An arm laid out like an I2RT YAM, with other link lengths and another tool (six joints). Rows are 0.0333 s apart.
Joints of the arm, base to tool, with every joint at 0 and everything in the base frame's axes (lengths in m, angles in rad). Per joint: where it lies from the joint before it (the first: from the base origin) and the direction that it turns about. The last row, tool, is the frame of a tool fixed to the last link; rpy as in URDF.
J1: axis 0 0 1 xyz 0 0 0.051
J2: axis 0 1 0 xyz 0.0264 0.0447 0.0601
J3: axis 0 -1 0 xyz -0.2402 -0.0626 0
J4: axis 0 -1 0 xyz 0.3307 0.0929 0.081
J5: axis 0 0 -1 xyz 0.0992 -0.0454 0.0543
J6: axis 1 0 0 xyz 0.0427 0 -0.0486
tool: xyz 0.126 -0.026 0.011 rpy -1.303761 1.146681 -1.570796
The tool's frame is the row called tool.
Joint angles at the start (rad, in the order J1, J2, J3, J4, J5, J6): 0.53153 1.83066 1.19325 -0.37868 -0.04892 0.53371
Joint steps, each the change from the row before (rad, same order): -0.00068 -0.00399 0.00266 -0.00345 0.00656 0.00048; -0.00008 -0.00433 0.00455 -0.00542 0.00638 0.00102; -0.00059 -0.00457 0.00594 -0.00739 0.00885 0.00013; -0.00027 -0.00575 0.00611 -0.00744 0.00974 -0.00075; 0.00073 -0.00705 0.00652 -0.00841 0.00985 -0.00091; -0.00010 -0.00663 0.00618 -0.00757 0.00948 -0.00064; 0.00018 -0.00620 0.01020 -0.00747 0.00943 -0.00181; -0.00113 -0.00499 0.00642 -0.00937 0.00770 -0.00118; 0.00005 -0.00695 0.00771 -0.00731 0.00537 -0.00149; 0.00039 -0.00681 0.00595 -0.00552 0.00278 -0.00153; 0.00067 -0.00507 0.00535 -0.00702 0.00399 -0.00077; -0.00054 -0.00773 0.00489 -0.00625 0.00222 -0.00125
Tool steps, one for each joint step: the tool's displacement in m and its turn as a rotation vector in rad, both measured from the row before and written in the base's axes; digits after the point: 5 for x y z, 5 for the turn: 0.00126 -0.00098 0.00290 -0.00297 -0.00543 -0.00455; 0.00128 -0.00055 0.00366 -0.00246 -0.00541 -0.00433; 0.00166 -0.00114 0.00422 -0.00482 -0.00644 -0.00542; 0.00177 -0.00105 0.00496 -0.00519 -0.00819 -0.00487; 0.00149 -0.00059 0.00572 -0.00496 -0.00890 -0.00383; 0.00165 -0.00095 0.00548 -0.00450 -0.00872 -0.00473; 0.00266 -0.00017 0.00721 -0.00313 -0.01218 -0.00351; 0.00129 -0.00148 0.00448 -0.00507 -0.00531 -0.00443; 0.00165 -0.00006 0.00640 -0.00086 -0.00898 -0.00172; 0.00115 0.00038 0.00571 0.00091 -0.00781 0.00008; 0.00054 -0.00003 0.00430 -0.00150 -0.00479 -0.00097; 0.00091 -0.00025 0.00558 0.00102 -0.00674 -0.00079
